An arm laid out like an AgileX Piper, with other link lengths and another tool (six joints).
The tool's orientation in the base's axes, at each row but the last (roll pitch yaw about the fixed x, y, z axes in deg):
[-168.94 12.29 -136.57]
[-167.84 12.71 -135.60]
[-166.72 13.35 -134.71]
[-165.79 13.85 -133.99]
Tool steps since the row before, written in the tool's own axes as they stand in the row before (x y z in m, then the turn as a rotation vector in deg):
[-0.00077 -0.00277 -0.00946 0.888 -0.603 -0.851]
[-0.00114 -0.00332 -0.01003 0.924 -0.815 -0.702]
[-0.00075 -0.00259 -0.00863 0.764 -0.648 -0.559]
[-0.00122 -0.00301 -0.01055 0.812 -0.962 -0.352]
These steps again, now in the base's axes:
[-0.00035 -0.00158 0.00975 -0.482 -1.047 0.740]
[-0.00006 -0.00165 0.01050 -0.325 -1.226 0.634]
[-0.00057 -0.00134 0.00892 -0.279 -0.995 0.498]
[-0.00076 -0.00126 0.01094 -0.035 -1.254 0.366]

